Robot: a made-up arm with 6 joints.
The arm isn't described. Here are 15 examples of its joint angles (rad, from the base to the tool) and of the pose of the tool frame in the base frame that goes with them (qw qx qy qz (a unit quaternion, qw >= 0); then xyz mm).
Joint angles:
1: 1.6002 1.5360 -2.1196 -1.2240 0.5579 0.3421
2: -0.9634 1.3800 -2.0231 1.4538 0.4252 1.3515
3: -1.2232 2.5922 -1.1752 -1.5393 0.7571 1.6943
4: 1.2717 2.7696 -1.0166 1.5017 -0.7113 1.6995
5: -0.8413 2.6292 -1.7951 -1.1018 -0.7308 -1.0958
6: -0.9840 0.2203 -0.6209 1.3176 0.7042 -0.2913
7: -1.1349 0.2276 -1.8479 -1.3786 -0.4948 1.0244
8: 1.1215 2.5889 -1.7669 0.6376 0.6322 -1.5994
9: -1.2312 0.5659 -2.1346 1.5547 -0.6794 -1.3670
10: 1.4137 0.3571 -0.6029 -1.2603 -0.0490 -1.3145
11: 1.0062 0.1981 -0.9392 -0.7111 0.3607 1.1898
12: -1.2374 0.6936 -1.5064 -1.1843 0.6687 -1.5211
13: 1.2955 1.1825 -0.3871 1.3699 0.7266 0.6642
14: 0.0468 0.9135 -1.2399 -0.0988 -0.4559 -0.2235
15: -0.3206 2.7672 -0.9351 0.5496 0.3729 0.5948
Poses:
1: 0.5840 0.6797 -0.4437 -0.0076 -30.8 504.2 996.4
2: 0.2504 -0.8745 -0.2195 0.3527 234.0 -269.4 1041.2
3: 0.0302 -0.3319 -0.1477 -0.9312 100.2 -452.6 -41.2
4: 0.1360 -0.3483 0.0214 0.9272 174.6 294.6 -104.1
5: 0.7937 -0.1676 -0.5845 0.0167 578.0 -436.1 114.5
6: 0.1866 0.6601 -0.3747 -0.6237 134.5 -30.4 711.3
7: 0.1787 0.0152 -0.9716 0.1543 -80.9 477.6 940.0
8: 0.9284 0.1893 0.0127 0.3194 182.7 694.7 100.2
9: 0.3237 -0.2735 0.9056 0.0194 -211.9 358.3 1061.9
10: 0.1931 0.1715 -0.8217 0.5081 -20.0 268.7 629.8
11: 0.4022 0.8481 -0.0650 -0.3387 -6.5 73.0 839.8
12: 0.3760 -0.8438 -0.2131 -0.3182 -29.3 -107.4 929.4
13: 0.4863 -0.0568 0.4851 -0.7245 -2.7 378.8 308.8
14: 0.3195 0.5626 -0.7326 -0.2115 250.6 112.5 929.7
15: 0.0343 -0.1926 0.2203 -0.9556 254.8 -23.2 -149.0
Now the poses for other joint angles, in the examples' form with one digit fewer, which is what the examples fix.
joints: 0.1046 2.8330 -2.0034 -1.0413 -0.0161 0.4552
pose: 0.837 0.180 -0.327 -0.401 757 186 31
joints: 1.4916 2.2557 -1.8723 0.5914 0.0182 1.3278
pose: 0.455 0.334 0.500 -0.657 54 836 448
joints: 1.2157 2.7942 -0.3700 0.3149 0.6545 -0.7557
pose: 0.740 -0.585 0.332 0.010 -118 21 42
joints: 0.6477 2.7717 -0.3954 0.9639 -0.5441 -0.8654
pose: 0.859 -0.299 -0.094 -0.404 56 54 -74
